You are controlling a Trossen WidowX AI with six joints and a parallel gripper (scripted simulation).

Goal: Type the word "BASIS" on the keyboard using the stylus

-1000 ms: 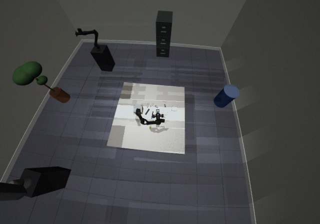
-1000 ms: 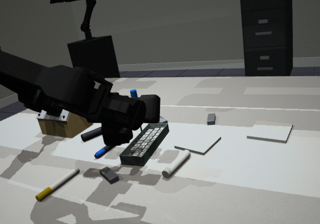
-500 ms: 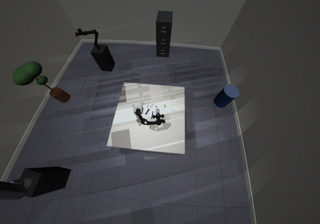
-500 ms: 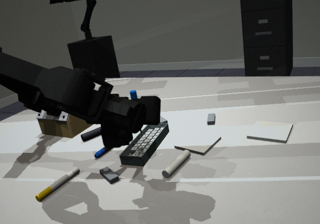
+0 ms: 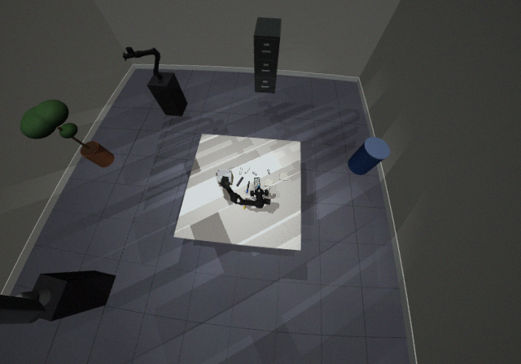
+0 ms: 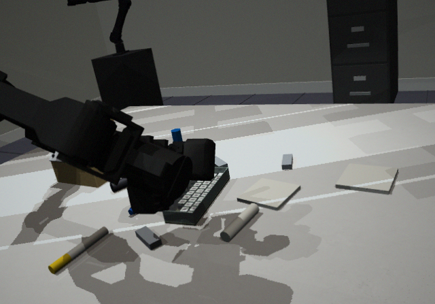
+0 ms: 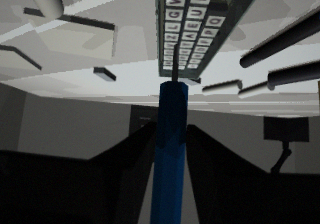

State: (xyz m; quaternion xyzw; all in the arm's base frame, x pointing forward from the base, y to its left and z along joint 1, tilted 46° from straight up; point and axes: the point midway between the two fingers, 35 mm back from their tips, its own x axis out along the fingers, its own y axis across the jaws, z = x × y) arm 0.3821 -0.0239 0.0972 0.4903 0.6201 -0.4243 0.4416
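Now: the blue-tipped pen 130 mm behind my gripper tip, 10 mm to the left of it and 100 mm below it. From my gripper tip the other things lie so: yellow-tipped pen 130 mm behind, 180 mm to the right, 100 mm below; then dark cylinder 230 mm behind, 80 mm to the left, 100 mm below; then blue stylus 20 mm below.
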